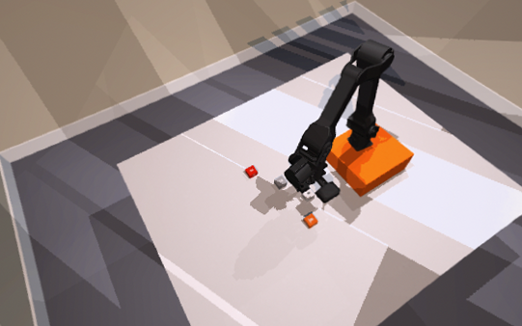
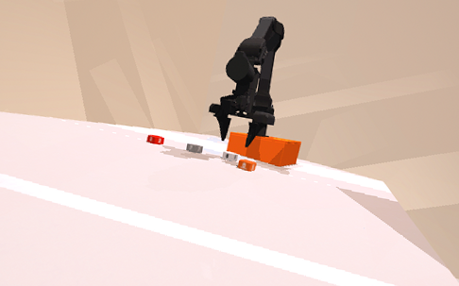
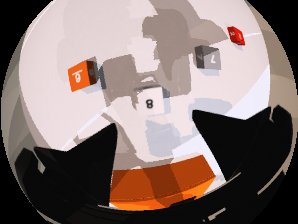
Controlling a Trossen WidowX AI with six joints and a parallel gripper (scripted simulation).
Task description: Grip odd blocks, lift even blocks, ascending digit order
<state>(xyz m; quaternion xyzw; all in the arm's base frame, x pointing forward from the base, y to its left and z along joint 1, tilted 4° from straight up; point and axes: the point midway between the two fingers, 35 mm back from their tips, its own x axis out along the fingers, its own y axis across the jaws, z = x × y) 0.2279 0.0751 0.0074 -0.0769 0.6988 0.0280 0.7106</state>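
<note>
The white block lies 3 cm below my gripper tip and 1 cm ahead of it. Round my gripper tip: grey block (8 cm to the right, 7 cm ahead, 3 cm below); red block (16 cm to the right, 15 cm ahead, 3 cm below); orange block (9 cm to the left, 5 cm ahead, 3 cm below).
</note>
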